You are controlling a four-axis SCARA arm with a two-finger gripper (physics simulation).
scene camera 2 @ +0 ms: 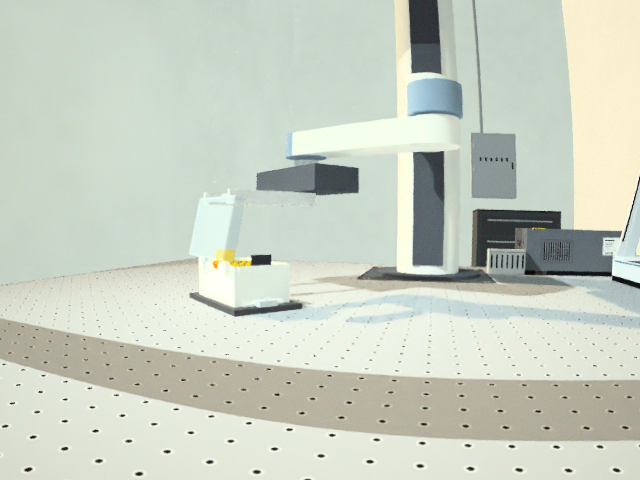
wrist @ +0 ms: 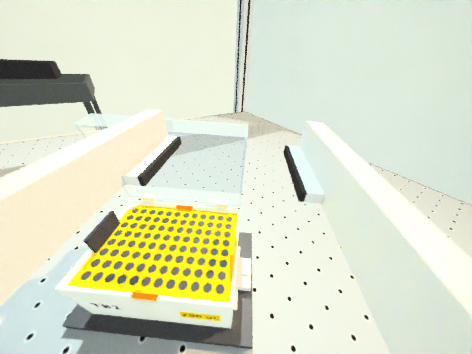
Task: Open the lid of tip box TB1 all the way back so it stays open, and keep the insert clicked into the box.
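Where they show: gripper, fingertip midpoint: (scene camera 2: 215, 197) (wrist: 232, 132); arm's base, link origin: (scene camera 2: 427, 279).
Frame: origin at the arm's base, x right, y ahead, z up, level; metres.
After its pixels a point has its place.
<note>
Tip box TB1 (scene camera 2: 261, 285) {y 0.535, x 0.209, z 0.047 m} (wrist: 160, 310) {y 0.458, x 0.234, z 0.050 m} stands on a dark base plate (scene camera 2: 266, 310) {y 0.548, x 0.197, z 0.017 m} (wrist: 117, 327) {y 0.478, x 0.198, z 0.021 m}. Its clear lid (scene camera 2: 214, 227) {y 0.546, x 0.274, z 0.123 m} (wrist: 207, 128) {y 0.502, x 0.300, z 0.163 m} stands steeply raised at the hinge side, close to upright. The yellow insert (scene camera 2: 240, 263) {y 0.486, x 0.262, z 0.070 m} (wrist: 162, 250) {y 0.492, x 0.248, z 0.070 m} lies level in the box, its orange clips showing at the front and rear edges in the wrist view. My gripper (scene camera 2: 219, 195) {y 0.480, x 0.307, z 0.167 m} (wrist: 232, 132) {y 0.480, x 0.307, z 0.167 m} is shut with nothing held; a fixed-looking gap shows between the pads. Its fingers reach across at the height of the lid's top edge. Whether they touch the lid cannot be told.
A black block (scene camera 2: 261, 259) {y 0.531, x 0.210, z 0.081 m} (wrist: 102, 232) {y 0.527, x 0.210, z 0.080 m} is at one side of the box. A small white part (wrist: 245, 274) {y 0.450, x 0.308, z 0.030 m} sits beside the box on the base plate. The arm's column (scene camera 2: 405, 217) {y 0.053, x 0.053, z 0.146 m}, a grey case (scene camera 2: 584, 251) {y -0.035, x -0.405, z 0.074 m} and a white slotted rack (scene camera 2: 491, 262) {y -0.044, x -0.162, z 0.041 m} stand to the right.
</note>
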